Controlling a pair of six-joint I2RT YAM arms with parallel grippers.
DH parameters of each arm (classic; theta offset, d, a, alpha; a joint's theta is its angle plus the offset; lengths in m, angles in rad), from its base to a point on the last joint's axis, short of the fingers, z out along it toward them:
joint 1: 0 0.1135 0.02 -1.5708
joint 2: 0 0 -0.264 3.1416
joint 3: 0.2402 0 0.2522 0
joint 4: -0.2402 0 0.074 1.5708
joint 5: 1.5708 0 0 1.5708
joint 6: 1.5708 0.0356 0 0
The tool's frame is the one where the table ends.
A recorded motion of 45 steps. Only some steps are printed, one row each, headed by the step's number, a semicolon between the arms.
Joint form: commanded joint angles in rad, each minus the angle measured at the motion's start. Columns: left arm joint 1, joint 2, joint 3, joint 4, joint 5, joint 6; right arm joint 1, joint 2, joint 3, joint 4, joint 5, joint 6.
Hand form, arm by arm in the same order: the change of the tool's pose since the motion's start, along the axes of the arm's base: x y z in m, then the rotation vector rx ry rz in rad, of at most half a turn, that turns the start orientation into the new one. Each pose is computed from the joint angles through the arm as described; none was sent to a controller.
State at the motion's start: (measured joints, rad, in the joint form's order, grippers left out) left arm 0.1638 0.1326 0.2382 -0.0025 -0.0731 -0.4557; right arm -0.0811 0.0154 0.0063 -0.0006 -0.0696 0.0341
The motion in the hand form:
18: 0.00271 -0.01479 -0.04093 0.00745 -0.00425 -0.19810; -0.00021 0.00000 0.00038 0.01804 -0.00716 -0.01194
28: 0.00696 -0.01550 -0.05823 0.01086 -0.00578 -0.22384; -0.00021 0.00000 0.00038 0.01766 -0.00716 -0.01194
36: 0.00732 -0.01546 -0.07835 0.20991 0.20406 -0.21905; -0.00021 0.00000 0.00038 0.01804 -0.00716 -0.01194
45: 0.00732 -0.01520 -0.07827 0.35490 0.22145 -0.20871; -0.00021 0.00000 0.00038 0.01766 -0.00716 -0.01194
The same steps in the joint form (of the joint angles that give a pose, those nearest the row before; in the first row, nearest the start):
18: -0.1145 -0.1209 -0.1613 0.0454 0.0839 -0.0019; 0.0054 -0.0050 -0.0011 0.0030 0.0172 0.0187
28: -0.1144 -0.1297 -0.2327 0.1099 0.1099 -0.0015; 0.0054 -0.0050 -0.0011 0.0030 0.0172 0.0183
36: -0.1145 -0.1297 -0.2327 -0.0740 0.1090 0.2281; 0.0054 -0.0050 -0.0011 0.0030 0.0172 0.0187
45: -0.1141 -0.1298 -0.2327 -0.0733 0.1030 0.3738; 0.0054 -0.0050 -0.0011 0.0030 0.0172 0.0183

